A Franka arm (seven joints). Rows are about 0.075 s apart.
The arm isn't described. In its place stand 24 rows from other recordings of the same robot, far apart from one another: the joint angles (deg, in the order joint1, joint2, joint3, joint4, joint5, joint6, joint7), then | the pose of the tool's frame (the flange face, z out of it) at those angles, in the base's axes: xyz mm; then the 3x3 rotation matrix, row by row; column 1 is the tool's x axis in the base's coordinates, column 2 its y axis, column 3 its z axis.
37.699 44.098 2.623 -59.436 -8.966 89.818 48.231 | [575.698 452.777 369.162], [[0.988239 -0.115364 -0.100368], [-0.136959 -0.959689 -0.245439], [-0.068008 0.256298 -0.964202]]
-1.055 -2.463 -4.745 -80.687 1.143 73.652 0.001 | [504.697 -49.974 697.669], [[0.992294 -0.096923 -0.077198], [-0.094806 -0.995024 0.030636], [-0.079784 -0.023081 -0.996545]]
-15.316 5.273 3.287 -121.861 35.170 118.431 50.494 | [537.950 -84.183 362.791], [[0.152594 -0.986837 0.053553], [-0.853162 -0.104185 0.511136], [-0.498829 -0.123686 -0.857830]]
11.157 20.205 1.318 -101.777 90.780 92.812 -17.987 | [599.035 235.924 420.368], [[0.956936 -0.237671 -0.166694], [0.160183 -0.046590 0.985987], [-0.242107 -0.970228 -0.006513]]
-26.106 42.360 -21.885 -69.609 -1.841 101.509 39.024 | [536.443 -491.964 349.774], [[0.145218 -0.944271 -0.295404], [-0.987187 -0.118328 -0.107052], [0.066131 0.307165 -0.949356]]
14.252 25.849 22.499 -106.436 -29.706 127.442 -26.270 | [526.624 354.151 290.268], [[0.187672 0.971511 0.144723], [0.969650 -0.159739 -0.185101], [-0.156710 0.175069 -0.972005]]
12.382 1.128 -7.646 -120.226 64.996 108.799 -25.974 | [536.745 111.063 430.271], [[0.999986 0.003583 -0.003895], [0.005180 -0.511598 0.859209], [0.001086 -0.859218 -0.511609]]
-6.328 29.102 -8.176 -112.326 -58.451 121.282 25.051 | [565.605 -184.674 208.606], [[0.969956 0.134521 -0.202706], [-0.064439 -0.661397 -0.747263], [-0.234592 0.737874 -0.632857]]
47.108 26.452 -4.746 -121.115 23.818 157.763 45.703 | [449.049 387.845 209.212], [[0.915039 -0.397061 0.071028], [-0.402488 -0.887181 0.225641], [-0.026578 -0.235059 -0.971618]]
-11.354 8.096 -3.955 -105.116 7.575 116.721 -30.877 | [587.013 -151.344 457.866], [[0.971685 0.218136 0.090799], [0.210433 -0.973704 0.087283], [0.107451 -0.065704 -0.992037]]
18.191 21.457 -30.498 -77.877 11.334 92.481 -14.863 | [650.221 -63.011 525.487], [[0.996439 0.052326 -0.066111], [0.054004 -0.998256 0.023847], [-0.064748 -0.027332 -0.997527]]
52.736 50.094 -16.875 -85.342 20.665 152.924 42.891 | [580.500 463.056 201.649], [[0.928727 -0.233554 0.287958], [-0.294517 -0.936505 0.190310], [0.225226 -0.261555 -0.938543]]
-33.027 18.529 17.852 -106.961 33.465 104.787 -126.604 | [580.543 -121.325 343.317], [[-0.091753 0.993278 -0.070574], [0.747265 0.115524 0.654407], [0.658161 0.007306 -0.752841]]
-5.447 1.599 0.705 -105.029 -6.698 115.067 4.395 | [583.116 -55.419 523.203], [[0.982391 -0.124500 0.139313], [-0.108480 -0.987162 -0.117232], [0.152119 0.100055 -0.983285]]
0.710 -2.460 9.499 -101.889 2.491 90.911 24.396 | [523.010 100.345 551.619], [[0.956825 -0.247352 -0.152655], [-0.248842 -0.968497 0.009575], [-0.150214 0.028825 -0.988233]]
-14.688 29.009 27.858 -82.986 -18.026 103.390 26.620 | [678.643 75.154 413.197], [[0.980360 -0.184789 -0.068908], [-0.190658 -0.977385 -0.091479], [-0.050446 0.102820 -0.993420]]
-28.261 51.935 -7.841 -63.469 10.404 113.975 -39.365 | [645.499 -416.075 267.104], [[0.999246 0.033247 0.020036], [0.032073 -0.997897 0.056330], [0.021867 -0.055645 -0.998211]]
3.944 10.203 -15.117 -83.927 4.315 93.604 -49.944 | [604.155 -97.448 579.585], [[0.780215 0.625506 0.002595], [0.625186 -0.779937 0.028980], [0.020151 -0.020989 -0.999577]]
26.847 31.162 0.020 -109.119 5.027 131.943 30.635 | [547.414 279.355 199.486], [[0.979439 -0.126777 -0.156932], [-0.129347 -0.991580 -0.006231], [-0.154821 0.026402 -0.987590]]
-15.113 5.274 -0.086 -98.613 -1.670 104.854 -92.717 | [572.203 -157.864 522.539], [[0.209187 0.977835 0.008960], [0.977440 -0.208811 -0.031767], [-0.029192 0.015403 -0.999455]]
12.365 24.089 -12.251 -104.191 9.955 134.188 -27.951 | [655.468 14.979 322.878], [[0.914249 0.387825 0.117224], [0.385787 -0.921697 0.040531], [0.123764 0.008168 -0.992278]]
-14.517 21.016 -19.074 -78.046 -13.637 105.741 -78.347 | [576.269 -359.255 538.921], [[0.642337 0.763709 -0.064435], [0.698855 -0.618151 -0.359849], [-0.314651 0.186114 -0.930783]]
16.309 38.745 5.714 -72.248 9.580 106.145 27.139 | [677.665 269.411 356.787], [[0.973363 -0.172846 -0.150627], [-0.145081 -0.973076 0.179094], [-0.177527 -0.152471 -0.972233]]
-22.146 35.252 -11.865 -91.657 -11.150 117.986 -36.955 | [566.187 -373.401 268.799], [[0.943200 0.199661 -0.265536], [0.157761 -0.972573 -0.170918], [-0.292378 0.119319 -0.948830]]
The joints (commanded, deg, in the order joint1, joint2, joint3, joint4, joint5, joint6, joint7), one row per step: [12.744 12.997 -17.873 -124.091 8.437 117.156 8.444]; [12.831 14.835 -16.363 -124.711 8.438 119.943 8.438]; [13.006 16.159 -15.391 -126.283 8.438 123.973 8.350]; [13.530 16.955 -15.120 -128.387 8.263 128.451 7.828]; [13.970 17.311 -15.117 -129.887 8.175 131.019 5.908]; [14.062 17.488 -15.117 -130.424 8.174 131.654 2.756]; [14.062 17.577 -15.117 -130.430 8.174 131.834 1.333]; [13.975 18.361 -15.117 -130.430 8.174 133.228 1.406]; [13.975 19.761 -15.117 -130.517 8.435 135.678 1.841]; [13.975 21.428 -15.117 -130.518 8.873 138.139 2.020]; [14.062 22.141 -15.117 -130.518 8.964 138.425 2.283]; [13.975 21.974 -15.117 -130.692 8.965 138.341 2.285]
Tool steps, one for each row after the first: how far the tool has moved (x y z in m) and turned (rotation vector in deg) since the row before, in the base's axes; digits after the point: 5 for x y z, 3 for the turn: [0.00091 0.01283 -0.01858 -0.497 -0.254 1.434]; [-0.00294 0.00823 -0.01848 -0.574 -1.072 0.996]; [-0.00559 0.00466 -0.01570 -0.640 -1.558 1.210]; [-0.00541 0.00242 -0.00943 0.065 -0.774 2.237]; [-0.00275 0.00032 -0.00400 0.710 -0.029 3.090]; [0.00016 -0.00010 -0.00061 0.330 -0.132 1.372]; [0.00130 -0.00158 -0.00526 -0.386 -0.620 -0.152]; [0.00143 -0.00145 -0.00988 -0.627 -0.994 -0.627]; [0.00110 -0.00165 -0.01158 -0.559 -0.853 -0.512]; [-0.00126 0.00023 -0.00577 -0.228 0.403 -0.243]; [-0.00104 -0.00072 0.00038 0.052 0.094 -0.109]
